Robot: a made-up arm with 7 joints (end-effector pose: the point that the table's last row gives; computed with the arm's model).
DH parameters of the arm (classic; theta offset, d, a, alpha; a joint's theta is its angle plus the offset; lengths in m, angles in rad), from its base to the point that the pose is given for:
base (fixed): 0 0.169 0 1.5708
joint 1: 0.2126 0 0.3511 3.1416
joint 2: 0.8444 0 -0.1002 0
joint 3: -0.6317 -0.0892 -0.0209 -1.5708
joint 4: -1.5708 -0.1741 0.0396 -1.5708
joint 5: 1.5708 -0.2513 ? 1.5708
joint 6: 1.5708 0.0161 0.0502 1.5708
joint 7: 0.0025 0 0.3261 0
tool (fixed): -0.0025 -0.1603 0 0
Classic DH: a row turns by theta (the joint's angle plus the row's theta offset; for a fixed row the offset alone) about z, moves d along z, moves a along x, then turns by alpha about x.
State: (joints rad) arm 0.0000 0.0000 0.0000 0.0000 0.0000 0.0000 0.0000
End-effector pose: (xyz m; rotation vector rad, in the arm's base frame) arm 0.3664 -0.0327 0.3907 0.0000 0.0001 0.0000
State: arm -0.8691 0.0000 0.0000 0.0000 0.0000 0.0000 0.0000
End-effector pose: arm 0.4059 -0.0327 0.0323 0.0000 0.8692 0.0000
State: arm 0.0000 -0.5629 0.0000 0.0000 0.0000 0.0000 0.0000
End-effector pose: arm 0.2841 -0.0327 0.3804 0.0000 -0.5628 0.0000
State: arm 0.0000 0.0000 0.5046 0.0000 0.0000 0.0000 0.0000
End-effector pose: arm 0.3962 -0.0327 0.3294 0.0000 0.5047 0.0000
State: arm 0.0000 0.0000 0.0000 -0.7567 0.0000 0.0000 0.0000
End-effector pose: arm 0.2935 0.0377 0.3908 0.0001 0.0001 0.7567
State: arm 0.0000 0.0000 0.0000 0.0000 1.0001 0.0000 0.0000
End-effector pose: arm 0.3664 0.0316 0.4443 1.0001 0.0001 0.0000
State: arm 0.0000 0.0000 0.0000 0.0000 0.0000 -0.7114 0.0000
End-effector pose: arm 0.3799 -0.0327 0.6753 0.0000 -0.7113 0.0000
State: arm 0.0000 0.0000 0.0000 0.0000 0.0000 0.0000 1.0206
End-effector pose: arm 0.2102 0.2449 0.3908 0.0001 0.0001 1.0206
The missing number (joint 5, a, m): 0.0747
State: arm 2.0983 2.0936 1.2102 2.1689 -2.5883 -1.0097 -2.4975
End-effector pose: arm 0.1490 0.0458 0.4677 -2.5215 -0.3293 0.1373
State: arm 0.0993 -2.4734 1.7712 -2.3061 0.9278 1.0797 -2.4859
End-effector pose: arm 0.5982 -0.3080 0.6150 -1.3612 -0.8429 -0.1880
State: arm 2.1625 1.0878 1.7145 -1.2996 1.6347 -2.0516 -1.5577
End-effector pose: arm -0.3708 -0.2560 0.2056 1.1154 1.0308 -2.3618
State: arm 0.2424 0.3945 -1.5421 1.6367 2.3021 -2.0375 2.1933
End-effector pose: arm -0.1509 -0.0336 0.2822 0.1945 -1.5437 -2.4766
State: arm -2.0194 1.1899 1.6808 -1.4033 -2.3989 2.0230 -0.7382
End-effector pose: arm -0.4354 -0.5867 -0.3789 0.1426 -1.4389 -2.4363
